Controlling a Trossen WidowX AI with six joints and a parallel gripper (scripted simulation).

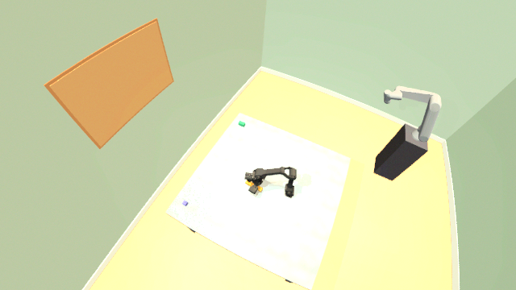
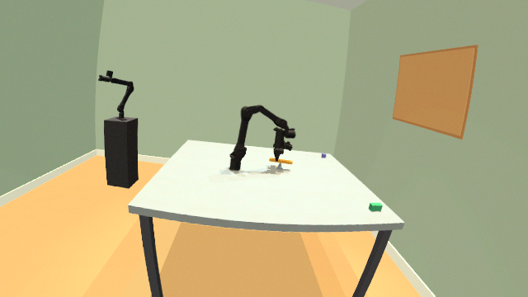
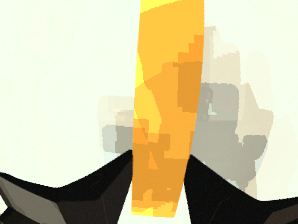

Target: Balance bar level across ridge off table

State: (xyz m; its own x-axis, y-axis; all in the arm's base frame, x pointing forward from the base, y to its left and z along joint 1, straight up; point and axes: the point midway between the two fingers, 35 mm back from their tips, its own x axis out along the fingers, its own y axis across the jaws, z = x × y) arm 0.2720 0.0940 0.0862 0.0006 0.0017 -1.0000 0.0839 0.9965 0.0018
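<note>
Right now the orange-yellow bar is 3 cm ahead of my gripper tip. Round my gripper tip: green block (59 cm to the right, 47 cm ahead, 4 cm below); small purple block (47 cm ahead, 41 cm to the left, 4 cm below).
</note>
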